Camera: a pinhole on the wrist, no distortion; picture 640 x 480 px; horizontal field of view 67.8 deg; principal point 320.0 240.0 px. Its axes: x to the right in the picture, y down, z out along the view. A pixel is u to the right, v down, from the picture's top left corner.
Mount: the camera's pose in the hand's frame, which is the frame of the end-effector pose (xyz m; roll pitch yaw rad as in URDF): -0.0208 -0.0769 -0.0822 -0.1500 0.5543 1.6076
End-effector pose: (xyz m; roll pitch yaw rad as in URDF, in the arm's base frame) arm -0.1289 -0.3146 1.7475 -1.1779 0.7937 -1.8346
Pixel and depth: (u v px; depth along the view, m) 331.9 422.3 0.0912
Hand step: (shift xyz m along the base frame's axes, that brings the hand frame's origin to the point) -0.0136 0.0363 0.0681
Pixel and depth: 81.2 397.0 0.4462
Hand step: 0.3351 -0.0685 0.3072
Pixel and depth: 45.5 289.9 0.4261
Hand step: 0.3128 -0.1526 0.2455
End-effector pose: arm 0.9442 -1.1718 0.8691 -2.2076 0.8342 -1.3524
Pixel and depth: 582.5 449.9 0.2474
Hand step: -0.1068 0.2081 0.0299
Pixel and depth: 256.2 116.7 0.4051
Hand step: 0.1402 0.2151 -0.1844
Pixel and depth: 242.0 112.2 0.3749
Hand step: 0.1407 0.1910 -0.1645
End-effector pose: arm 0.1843 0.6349 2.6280 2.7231 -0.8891 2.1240
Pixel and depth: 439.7 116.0 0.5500
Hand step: 0.3042 0.3505 -0.0823
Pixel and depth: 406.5 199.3 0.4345
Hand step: 0.2188 0.2153 -0.1325
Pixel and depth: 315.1 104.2 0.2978
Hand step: 0.0697 0.1721 -0.0726
